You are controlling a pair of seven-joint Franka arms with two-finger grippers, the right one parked.
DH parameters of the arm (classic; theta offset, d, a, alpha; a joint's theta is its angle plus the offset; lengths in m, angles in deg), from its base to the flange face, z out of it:
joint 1: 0 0.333 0 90
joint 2: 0 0 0 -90
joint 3: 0 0.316 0.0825 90
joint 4: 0 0 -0.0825 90
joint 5: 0 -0.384 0 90
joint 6: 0 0 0.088 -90
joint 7: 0 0.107 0 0
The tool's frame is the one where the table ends.
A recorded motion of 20 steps. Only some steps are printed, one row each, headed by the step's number.
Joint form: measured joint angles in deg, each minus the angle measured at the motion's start. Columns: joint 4, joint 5, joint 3, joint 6, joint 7, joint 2, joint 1.
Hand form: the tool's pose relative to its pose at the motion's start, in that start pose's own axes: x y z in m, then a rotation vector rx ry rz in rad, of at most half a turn. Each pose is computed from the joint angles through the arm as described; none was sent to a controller.
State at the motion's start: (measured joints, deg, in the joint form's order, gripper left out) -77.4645 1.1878 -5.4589 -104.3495 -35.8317 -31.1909 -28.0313
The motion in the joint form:
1: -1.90 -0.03 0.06 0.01 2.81 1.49 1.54
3: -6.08 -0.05 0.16 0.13 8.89 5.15 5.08
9: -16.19 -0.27 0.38 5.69 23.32 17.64 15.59
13: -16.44 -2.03 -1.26 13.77 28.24 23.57 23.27
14: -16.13 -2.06 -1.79 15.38 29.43 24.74 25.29
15: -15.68 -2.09 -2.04 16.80 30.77 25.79 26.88
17: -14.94 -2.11 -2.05 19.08 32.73 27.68 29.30
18: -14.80 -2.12 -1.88 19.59 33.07 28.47 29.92
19: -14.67 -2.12 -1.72 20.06 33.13 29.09 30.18
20: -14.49 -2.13 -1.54 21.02 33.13 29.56 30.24
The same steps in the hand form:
1: 0.0046 -0.0193 -0.0033 0.0041 -0.0040 0.0224
3: 0.0116 -0.0635 -0.0141 0.0089 -0.0100 0.0677
9: 0.0003 -0.1951 -0.0666 0.0276 -0.0538 0.1396
13: -0.0175 -0.2672 -0.1164 0.0553 -0.0879 0.1248
14: -0.0217 -0.2832 -0.1287 0.0529 -0.0905 0.1195
15: -0.0260 -0.2972 -0.1409 0.0507 -0.0896 0.1192
17: -0.0347 -0.3215 -0.1622 0.0471 -0.0843 0.1109
18: -0.0385 -0.3292 -0.1701 0.0463 -0.0771 0.1029
19: -0.0420 -0.3333 -0.1762 0.0462 -0.0722 0.0964
20: -0.0460 -0.3358 -0.1806 0.0474 -0.0776 0.0918

